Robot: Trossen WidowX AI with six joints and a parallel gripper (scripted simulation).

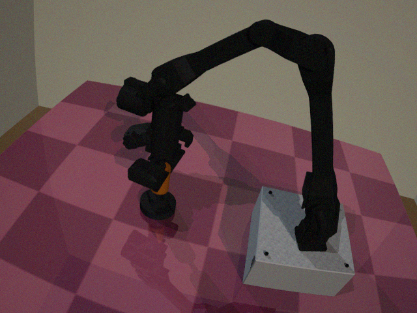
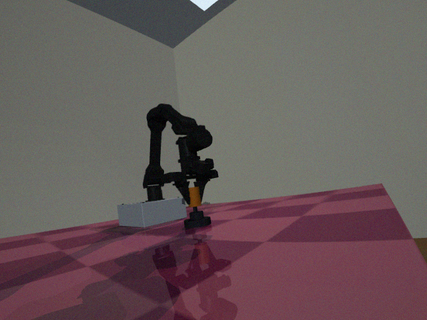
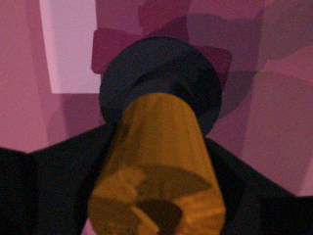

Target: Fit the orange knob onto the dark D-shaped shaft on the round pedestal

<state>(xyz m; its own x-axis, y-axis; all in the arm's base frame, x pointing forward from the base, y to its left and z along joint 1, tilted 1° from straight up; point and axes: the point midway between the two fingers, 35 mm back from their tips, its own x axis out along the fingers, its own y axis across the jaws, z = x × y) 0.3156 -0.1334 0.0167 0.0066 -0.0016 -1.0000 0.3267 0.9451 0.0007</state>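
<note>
My gripper tip is 20 mm below the orange knob. Round my gripper tip: round pedestal (40 mm below).
</note>
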